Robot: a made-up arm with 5 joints.
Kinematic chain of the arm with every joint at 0, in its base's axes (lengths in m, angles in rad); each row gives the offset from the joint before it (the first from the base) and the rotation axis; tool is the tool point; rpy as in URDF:
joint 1: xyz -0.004 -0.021 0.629 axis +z
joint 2: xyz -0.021 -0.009 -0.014 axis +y
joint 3: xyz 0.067 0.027 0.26 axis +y
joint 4: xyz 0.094 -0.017 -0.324 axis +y
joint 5: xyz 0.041 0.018 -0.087 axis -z
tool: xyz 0.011 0.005 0.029 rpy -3.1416 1.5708 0
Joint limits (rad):
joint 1: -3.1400..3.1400
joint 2: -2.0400..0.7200
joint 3: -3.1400..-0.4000
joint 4: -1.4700..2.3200
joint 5: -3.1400..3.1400
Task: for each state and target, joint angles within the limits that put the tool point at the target. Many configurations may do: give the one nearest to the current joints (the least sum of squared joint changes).
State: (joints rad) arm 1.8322 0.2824 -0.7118 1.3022 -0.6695
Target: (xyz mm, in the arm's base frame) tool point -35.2 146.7 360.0
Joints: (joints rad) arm 1.5864 0.7200 -0.4323 0.8281 -0.4884
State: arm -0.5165 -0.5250 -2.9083 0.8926 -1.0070
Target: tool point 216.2 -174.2 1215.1
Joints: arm -0.7236 0.0950 -2.5414 0.9435 -1.0083
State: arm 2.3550 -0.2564 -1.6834 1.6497 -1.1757
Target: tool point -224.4 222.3 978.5
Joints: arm 2.2121 -0.2400 -1.5133 1.7104 -1.1833
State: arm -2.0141 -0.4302 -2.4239 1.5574 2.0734
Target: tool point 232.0 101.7 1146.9
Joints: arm -2.6357 -0.9859 -2.2743 1.9675 2.1371
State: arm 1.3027 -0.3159 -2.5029 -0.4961 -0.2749
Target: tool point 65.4 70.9 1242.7
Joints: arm 0.6940 -0.1035 -2.3125 -0.7372 -0.2170
